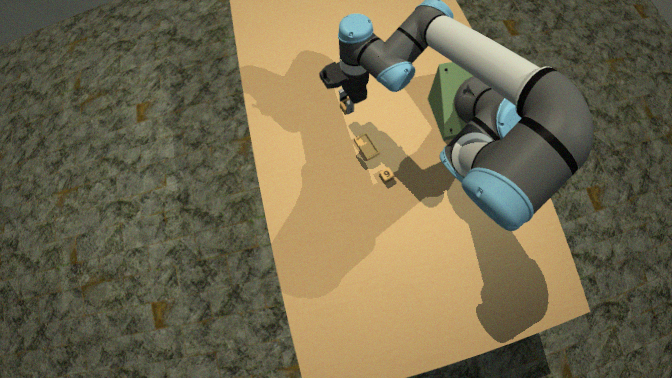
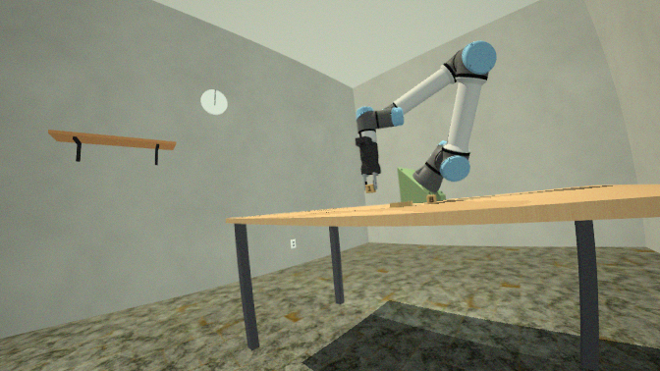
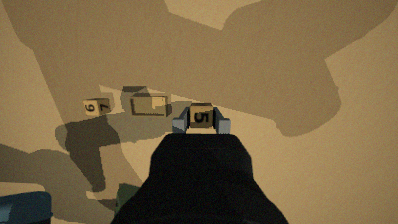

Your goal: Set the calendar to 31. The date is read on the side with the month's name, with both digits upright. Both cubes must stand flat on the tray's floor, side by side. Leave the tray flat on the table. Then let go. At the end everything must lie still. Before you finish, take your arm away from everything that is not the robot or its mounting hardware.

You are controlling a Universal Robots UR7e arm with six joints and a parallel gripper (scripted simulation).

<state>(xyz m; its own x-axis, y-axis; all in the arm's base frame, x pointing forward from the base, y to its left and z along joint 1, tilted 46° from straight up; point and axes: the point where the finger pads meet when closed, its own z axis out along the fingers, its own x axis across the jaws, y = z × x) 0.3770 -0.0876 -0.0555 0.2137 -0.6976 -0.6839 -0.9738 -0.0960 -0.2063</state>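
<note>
Now: hand 3 cm past the wooden tray, 11 cm to the right of it and 8 cm above it.
</note>
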